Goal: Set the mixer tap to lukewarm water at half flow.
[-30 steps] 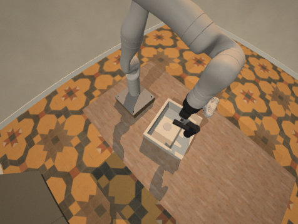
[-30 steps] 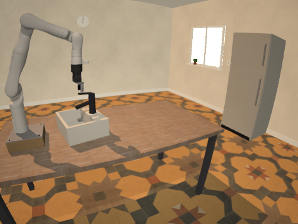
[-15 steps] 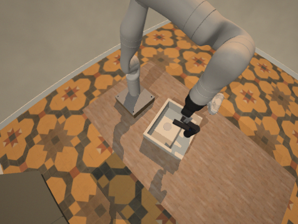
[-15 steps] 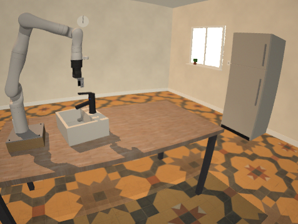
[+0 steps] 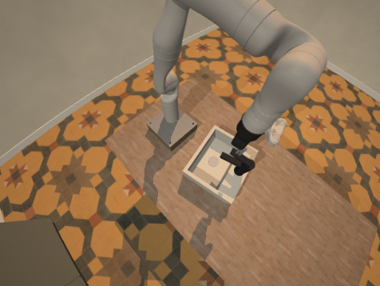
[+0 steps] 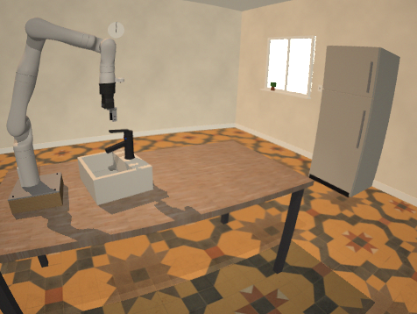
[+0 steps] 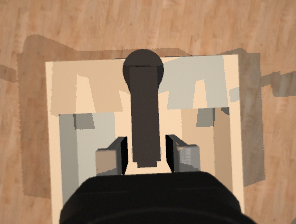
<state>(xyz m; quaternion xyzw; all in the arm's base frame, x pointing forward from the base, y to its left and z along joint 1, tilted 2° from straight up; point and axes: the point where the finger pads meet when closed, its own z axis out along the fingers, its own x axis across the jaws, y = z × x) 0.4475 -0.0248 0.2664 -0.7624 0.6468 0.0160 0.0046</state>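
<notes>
Now: hand 3 cm short of the black lever and 7 cm above it. From my hand the other things lie so: sink basin: 4 cm behind, 1 cm to the right, 31 cm below; then black mixer tap: 5 cm ahead, 1 cm to the left, 12 cm below.
</notes>
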